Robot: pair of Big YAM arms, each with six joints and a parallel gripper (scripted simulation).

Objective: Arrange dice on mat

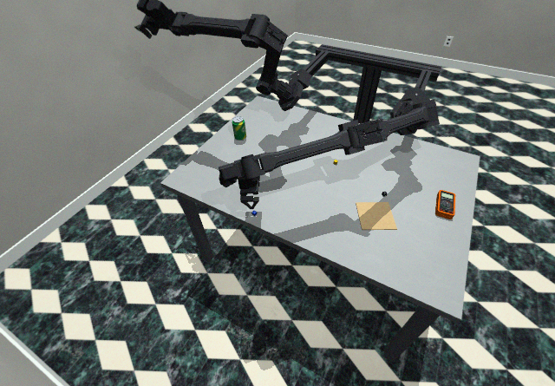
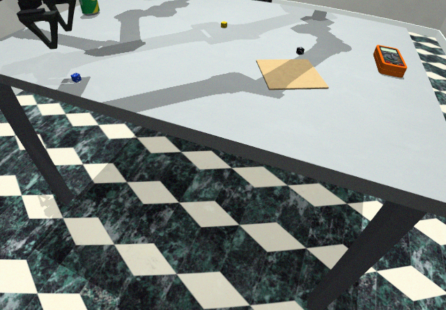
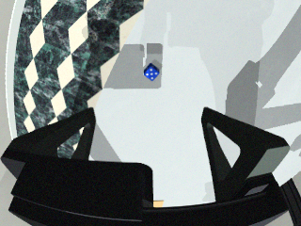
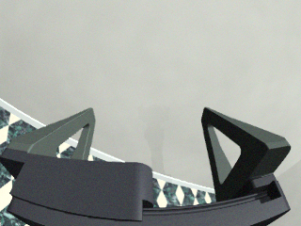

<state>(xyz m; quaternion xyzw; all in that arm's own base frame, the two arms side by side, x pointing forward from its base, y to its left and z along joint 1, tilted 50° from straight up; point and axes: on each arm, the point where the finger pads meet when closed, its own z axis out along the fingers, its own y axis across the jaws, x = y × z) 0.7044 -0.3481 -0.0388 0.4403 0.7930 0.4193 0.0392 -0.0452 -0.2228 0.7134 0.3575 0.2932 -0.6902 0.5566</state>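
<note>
Now: the blue die 100 mm below my left hand. Also, from my left hand: tan mat: 470 mm to the left, 180 mm behind, 110 mm below; black die: 490 mm to the left, 310 mm behind, 100 mm below; yellow die: 440 mm behind, 240 mm to the left, 100 mm below.
</note>
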